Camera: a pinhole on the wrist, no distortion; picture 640 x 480 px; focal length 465.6 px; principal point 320.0 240.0 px. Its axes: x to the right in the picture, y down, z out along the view. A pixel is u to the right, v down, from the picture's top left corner.
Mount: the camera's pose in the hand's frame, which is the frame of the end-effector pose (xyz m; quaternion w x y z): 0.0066 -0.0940 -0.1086 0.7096 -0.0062 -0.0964 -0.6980
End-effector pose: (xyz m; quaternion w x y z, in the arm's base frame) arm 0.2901 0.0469 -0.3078 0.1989 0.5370 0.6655 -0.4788
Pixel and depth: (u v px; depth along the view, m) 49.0 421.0 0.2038
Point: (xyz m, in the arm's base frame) 0.2985 0.0039 -0.4152
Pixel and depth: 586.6 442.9 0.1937
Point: 0.0830 -0.0043 -0.3358
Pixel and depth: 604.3 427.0 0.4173
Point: -0.0964 -0.1852 -0.4487
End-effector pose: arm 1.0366 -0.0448 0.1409 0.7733 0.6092 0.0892 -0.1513
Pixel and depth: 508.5 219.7 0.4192
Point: 0.8921 -0.3948 0.0550
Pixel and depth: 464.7 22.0 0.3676
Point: 0.7733 -0.2916 0.1232
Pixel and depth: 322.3 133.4 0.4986
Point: 0.8501 -0.3847 0.2590
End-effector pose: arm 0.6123 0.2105 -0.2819 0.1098 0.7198 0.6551 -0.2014
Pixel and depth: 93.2 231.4 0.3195
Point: 0.6876 0.0844 -0.4376
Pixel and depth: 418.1 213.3 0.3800
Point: 0.4508 0.0525 -0.4863
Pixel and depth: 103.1 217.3 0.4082
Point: 0.7202 0.0221 -0.5033
